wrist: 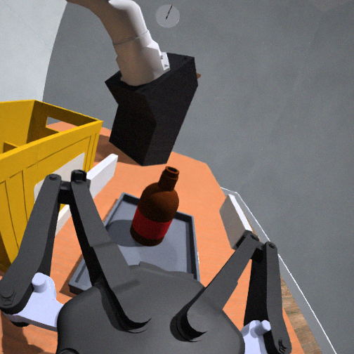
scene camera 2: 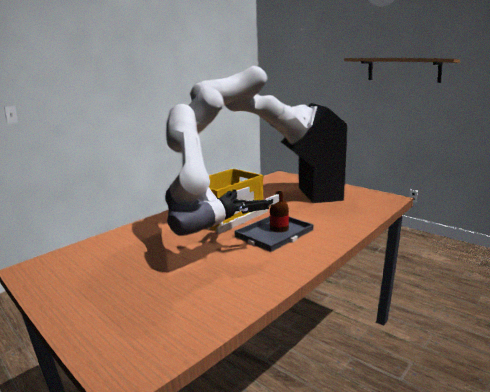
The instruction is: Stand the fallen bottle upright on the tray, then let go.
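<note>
The brown bottle with a red label [scene camera 2: 279,220] [wrist: 151,222] stands upright on the dark grey tray [scene camera 2: 256,234] [wrist: 181,252], inside its raised rim. My gripper [scene camera 2: 259,198] [wrist: 171,184] is wide open and empty. It is above the table on the near-left side of the bottle in the scene view. In the wrist view its fingers are spread to the left and right of the bottle, well apart from it. The bottle's base rests on the tray floor, and its neck points up.
A yellow crate [scene camera 2: 256,190] [wrist: 12,195] with a white panel stands beside the tray, close to the gripper's left finger in the wrist view. The black robot base [scene camera 2: 327,160] [wrist: 150,117] stands behind the tray on the wooden table [scene camera 2: 200,300] [wrist: 192,172].
</note>
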